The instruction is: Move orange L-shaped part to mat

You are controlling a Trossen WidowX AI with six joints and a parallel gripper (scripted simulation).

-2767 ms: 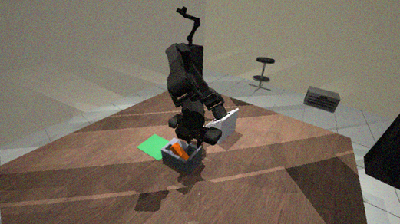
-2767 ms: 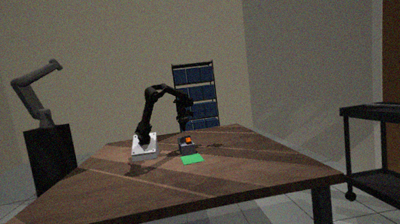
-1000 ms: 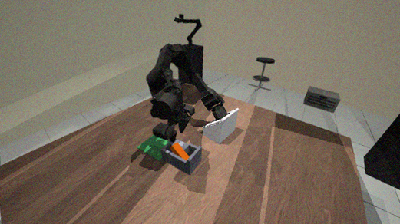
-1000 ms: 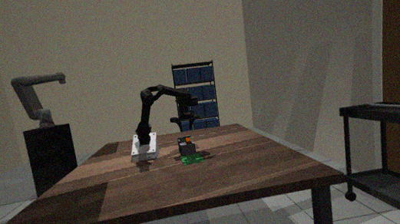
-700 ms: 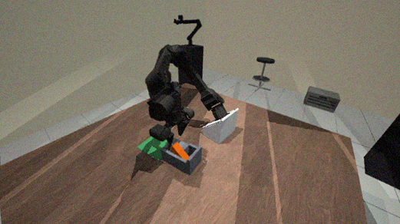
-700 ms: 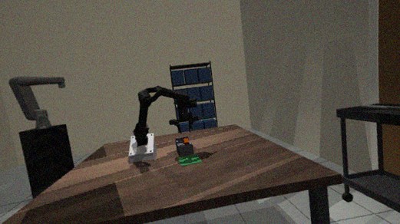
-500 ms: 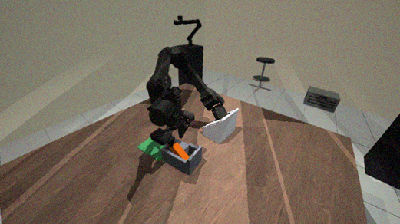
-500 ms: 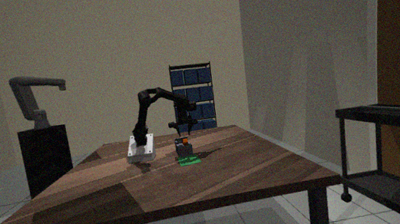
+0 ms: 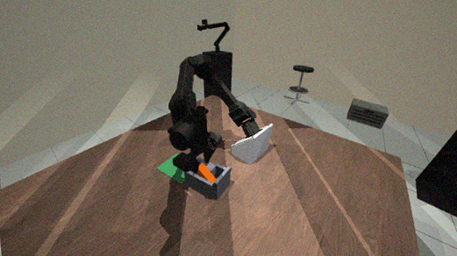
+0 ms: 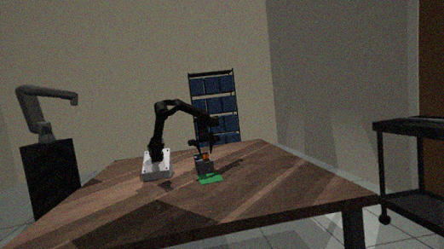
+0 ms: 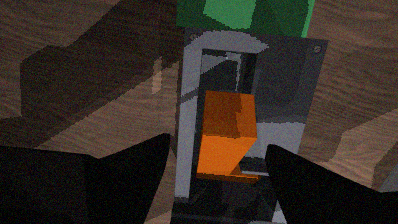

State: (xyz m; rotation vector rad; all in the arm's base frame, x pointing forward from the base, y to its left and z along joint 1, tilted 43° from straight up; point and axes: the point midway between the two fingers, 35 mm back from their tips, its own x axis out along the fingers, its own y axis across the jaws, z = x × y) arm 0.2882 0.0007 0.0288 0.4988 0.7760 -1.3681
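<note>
Right now the orange L-shaped part is 50 mm below my gripper tip, 30 mm to the left of it and 30 mm behind it. Round my gripper tip: green mat: 150 mm to the right, 110 mm below, 10 mm ahead.
</note>
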